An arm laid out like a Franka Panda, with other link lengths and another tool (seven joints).
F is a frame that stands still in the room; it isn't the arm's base.
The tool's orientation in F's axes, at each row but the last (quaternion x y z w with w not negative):
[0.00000, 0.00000, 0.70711, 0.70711]
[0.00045, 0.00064, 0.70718, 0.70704]
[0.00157, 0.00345, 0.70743, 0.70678]
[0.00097, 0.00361, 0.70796, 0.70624]
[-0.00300, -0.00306, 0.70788, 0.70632]
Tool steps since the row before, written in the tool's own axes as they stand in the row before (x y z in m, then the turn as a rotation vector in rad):
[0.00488, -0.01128, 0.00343, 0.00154, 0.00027, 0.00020]
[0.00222, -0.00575, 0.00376, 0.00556, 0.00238, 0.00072]
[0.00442, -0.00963, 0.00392, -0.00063, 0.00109, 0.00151]
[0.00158, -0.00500, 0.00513, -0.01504, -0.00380, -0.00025]
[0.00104, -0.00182, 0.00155, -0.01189, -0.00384, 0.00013]
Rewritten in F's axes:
[0.01128, 0.00488, 0.00343, -0.00027, 0.00154, 0.00020]
[0.00576, 0.00222, 0.00375, -0.00238, 0.00556, 0.00072]
[0.00965, 0.00444, 0.00384, -0.00108, -0.00063, 0.00152]
[0.00503, 0.00161, 0.00509, 0.00384, -0.01503, -0.00022]
[0.00180, 0.00104, 0.00157, 0.00386, -0.01188, 0.00016]

